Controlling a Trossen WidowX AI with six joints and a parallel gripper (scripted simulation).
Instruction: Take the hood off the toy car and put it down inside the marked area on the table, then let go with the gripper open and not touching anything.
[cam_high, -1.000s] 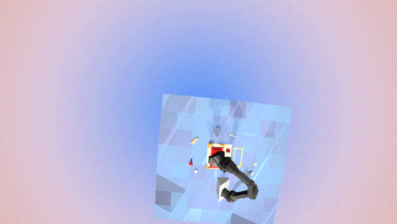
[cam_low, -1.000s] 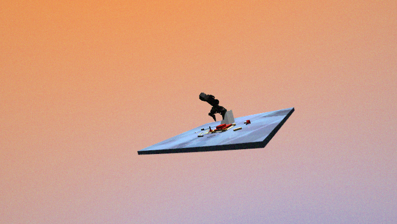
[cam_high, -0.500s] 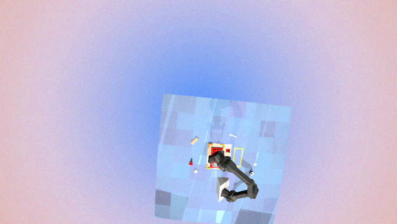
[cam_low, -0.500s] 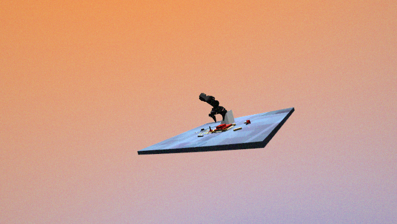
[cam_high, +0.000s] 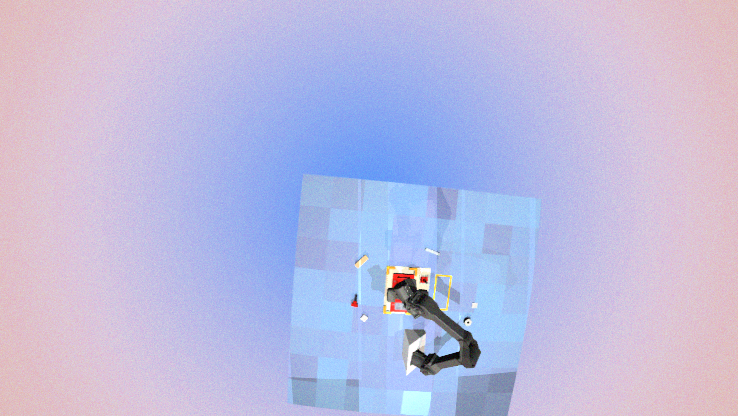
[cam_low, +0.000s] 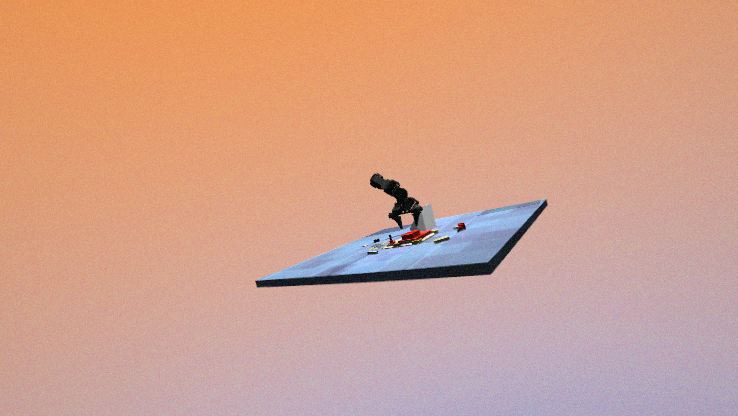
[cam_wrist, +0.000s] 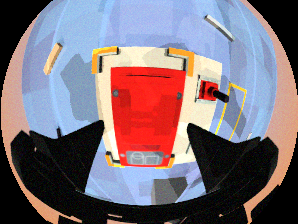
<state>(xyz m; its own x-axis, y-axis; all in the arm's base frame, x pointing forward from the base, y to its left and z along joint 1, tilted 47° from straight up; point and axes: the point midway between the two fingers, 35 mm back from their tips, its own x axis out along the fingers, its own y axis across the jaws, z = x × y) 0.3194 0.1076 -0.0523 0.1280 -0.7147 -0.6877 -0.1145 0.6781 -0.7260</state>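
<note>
Now: gripper tip 40 mm above the hood. Also, from my gripper tip: tan block 80 mm ahead, 230 mm to the left, 70 mm below; wheel 150 mm behind, 390 mm to the right, 70 mm below; grey bar 200 mm ahead, 120 mm to the right, 70 mm below.
</note>
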